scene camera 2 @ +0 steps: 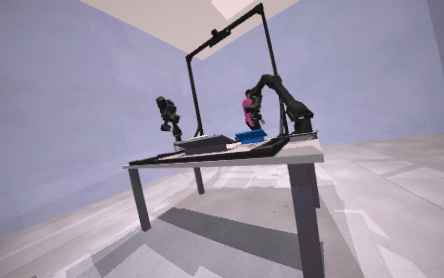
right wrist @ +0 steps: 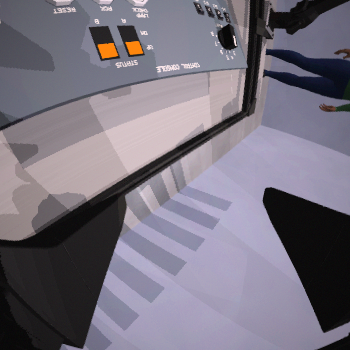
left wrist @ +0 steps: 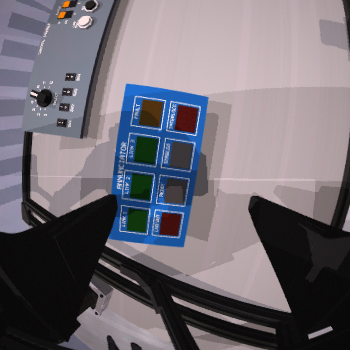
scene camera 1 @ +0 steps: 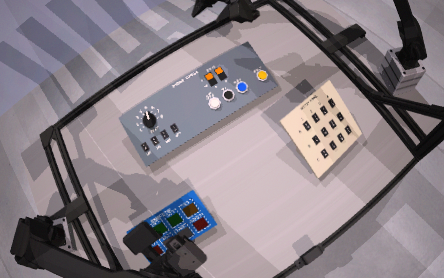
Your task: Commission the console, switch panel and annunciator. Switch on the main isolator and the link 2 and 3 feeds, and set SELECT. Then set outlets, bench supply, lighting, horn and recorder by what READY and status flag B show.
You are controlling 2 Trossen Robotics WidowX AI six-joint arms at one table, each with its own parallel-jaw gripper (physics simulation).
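Places are measured from the left arm's base along level axes (x ahead, y left, z up), in millimetres.
Pixels of known places: left gripper, fingertip midpoint: (scene camera 2: 252,122) (left wrist: 183,202); right gripper, fingertip midpoint: (scene camera 2: 171,125) (right wrist: 195,197) (scene camera 1: 204,19); left arm's base, link origin: (scene camera 2: 304,132) (right wrist: 271,19) (left wrist: 86,293) (scene camera 1: 56,236); right arm's base, link origin: (scene camera 2: 178,141) (scene camera 1: 407,59).
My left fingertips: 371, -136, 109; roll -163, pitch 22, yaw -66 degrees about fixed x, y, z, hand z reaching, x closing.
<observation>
Ahead of a thing's pixels: the offset from my left fingertips to its top centre, as dx, dy, dz. "pt": to the spot under its first point.
The grey console @[pt +129, +347, -75] (scene camera 1: 192,107) (left wrist: 65,52) (right wrist: 172,30) has a black SELECT knob @[+15, +344, -36] (scene camera 1: 148,119) (left wrist: 44,97) (right wrist: 228,37), small switches and round buttons. Both status flags show orange at the UP side in the right wrist view. The cream switch panel @[pt +374, +86, -93] (scene camera 1: 320,167) has three rows of small black switches, too small to read. The blue annunciator @[-15, +76, -55] (left wrist: 165,94) (scene camera 1: 195,197) (scene camera 2: 251,136) has dim green, amber and red tiles; READY and ENABLED are grey. My left gripper (left wrist: 183,202) is open above the annunciator, partly hiding it in scene camera 1. My right gripper (right wrist: 195,197) is open, high beyond the console's back edge.
A black frame (scene camera 1: 125,72) runs around the table, with an upright arch (scene camera 2: 194,95) in scene camera 2. A person in pink (scene camera 2: 247,108) stands behind the table. The legs of another person (right wrist: 312,67) show in the right wrist view.
</observation>
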